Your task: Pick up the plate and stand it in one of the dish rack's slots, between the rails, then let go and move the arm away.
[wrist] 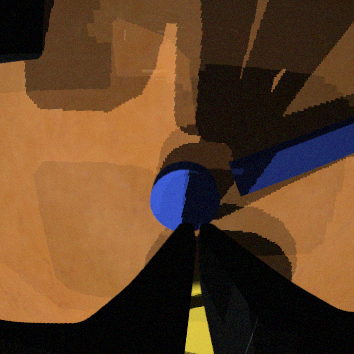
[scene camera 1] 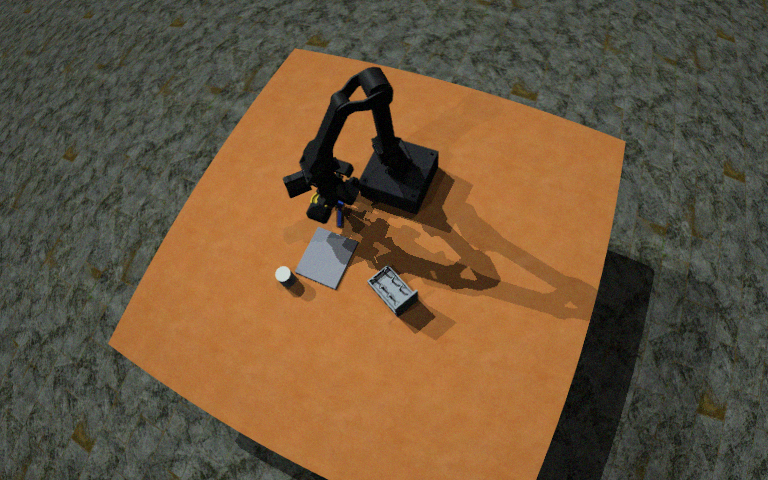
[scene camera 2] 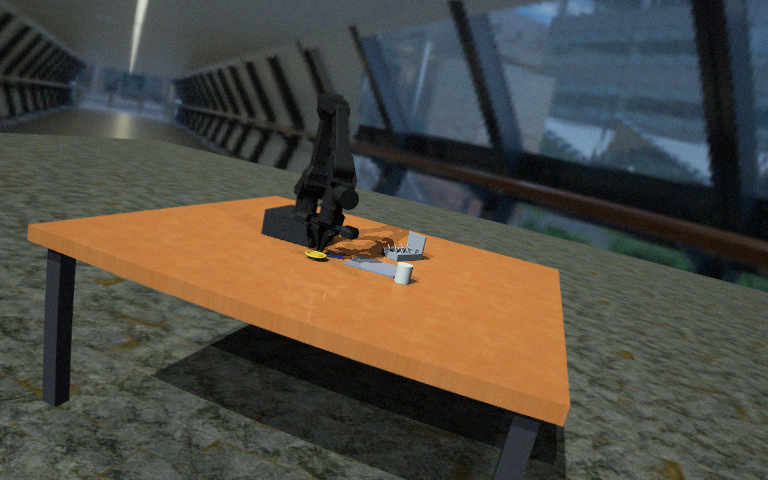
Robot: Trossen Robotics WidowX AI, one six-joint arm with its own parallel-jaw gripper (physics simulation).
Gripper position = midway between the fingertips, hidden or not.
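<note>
Scene camera 1 gives me my gripper [scene camera 1: 335, 203], which is shut, plus a grey dish rack [scene camera 1: 386, 283] resting on the table and a grey mat [scene camera 1: 325, 259]. In the wrist view there's my gripper [wrist: 194, 235] again, and what it touches is a blue spoon [wrist: 265, 167]; the grey dish rack is out of frame in the wrist view. Scene camera 2 shows my gripper [scene camera 2: 319, 252] too, and the grey dish rack [scene camera 2: 414, 249] as well.
</note>
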